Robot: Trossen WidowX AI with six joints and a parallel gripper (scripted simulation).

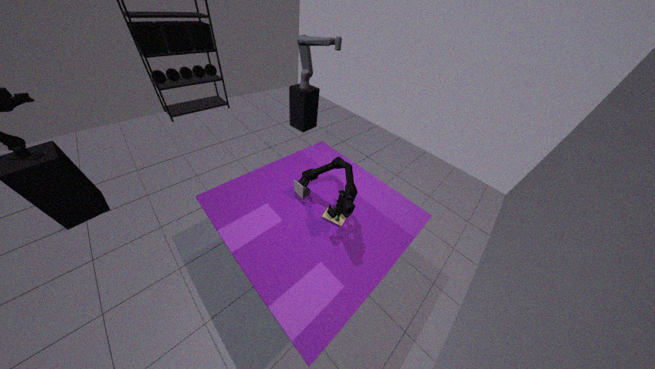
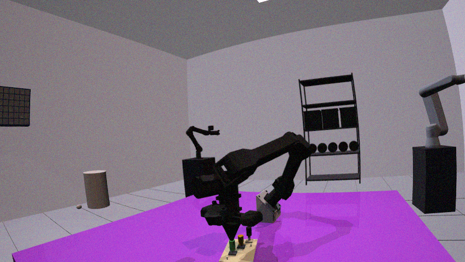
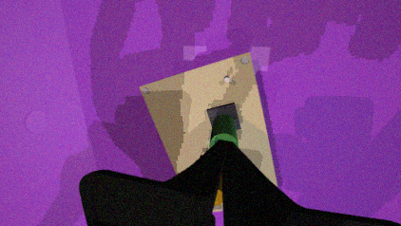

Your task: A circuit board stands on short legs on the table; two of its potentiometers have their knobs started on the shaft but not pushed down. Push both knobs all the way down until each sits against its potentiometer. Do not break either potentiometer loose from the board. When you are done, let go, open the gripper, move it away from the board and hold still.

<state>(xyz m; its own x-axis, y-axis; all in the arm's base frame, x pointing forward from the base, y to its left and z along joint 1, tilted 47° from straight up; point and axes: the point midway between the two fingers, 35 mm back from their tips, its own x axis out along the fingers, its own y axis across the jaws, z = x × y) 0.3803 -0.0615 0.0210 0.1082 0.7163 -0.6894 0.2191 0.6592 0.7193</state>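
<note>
Right now my gripper tip is 20 mm above the green knob. Round my gripper tip: orange knob 40 mm behind, 10 mm to the left, 20 mm below.
</note>
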